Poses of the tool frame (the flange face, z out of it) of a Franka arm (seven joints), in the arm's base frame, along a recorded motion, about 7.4 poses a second.
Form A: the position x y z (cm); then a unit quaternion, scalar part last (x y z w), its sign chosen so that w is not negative.
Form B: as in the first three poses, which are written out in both.
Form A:
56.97, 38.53, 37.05, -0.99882, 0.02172, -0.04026, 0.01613
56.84, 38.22, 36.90, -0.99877, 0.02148, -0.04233, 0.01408
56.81, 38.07, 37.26, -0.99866, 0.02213, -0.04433, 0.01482
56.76, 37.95, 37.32, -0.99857, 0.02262, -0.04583, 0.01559
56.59, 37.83, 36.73, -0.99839, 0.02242, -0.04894, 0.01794
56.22, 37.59, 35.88, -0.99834, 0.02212, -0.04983, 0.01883
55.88, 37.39, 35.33, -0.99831, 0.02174, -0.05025, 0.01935
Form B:
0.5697, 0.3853, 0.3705, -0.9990, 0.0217, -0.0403, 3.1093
0.5684, 0.3822, 0.3690, -0.9989, 0.0215, -0.0423, 3.1134
0.5681, 0.3807, 0.3726, -0.9988, 0.0221, -0.0443, 3.1120
0.5676, 0.3795, 0.3732, -0.9987, 0.0226, -0.0458, 3.1104
0.5659, 0.3783, 0.3673, -0.9985, 0.0224, -0.0489, 3.1057
0.5622, 0.3759, 0.3588, -0.9985, 0.0221, -0.0498, 3.1039
0.5588, 0.3739, 0.3533, -0.9985, 0.0217, -0.0503, 3.1029

